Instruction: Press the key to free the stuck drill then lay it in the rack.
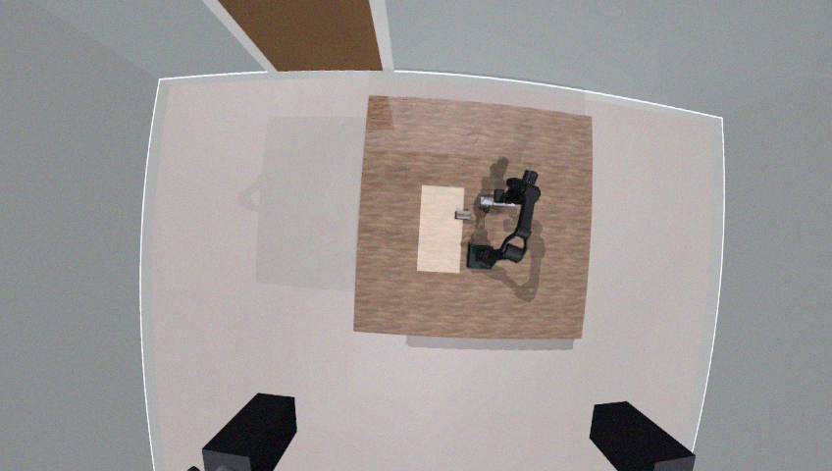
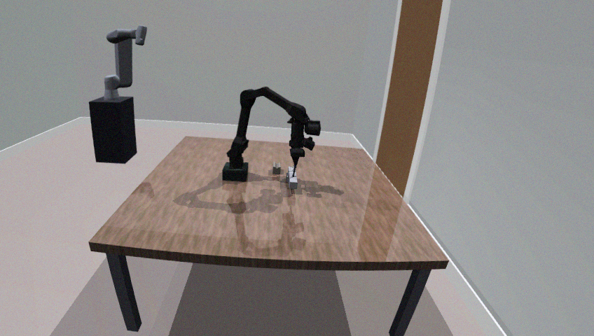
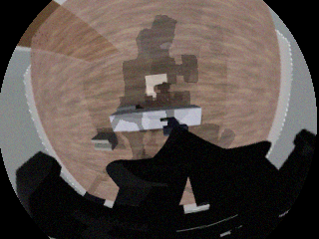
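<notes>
The drill lies 10 mm behind my gripper tip, 60 mm to the left of it and 80 mm below it. Also, from my gripper tip: grey slatted rack (80 mm behind, 200 mm to the left, 100 mm below).
</notes>
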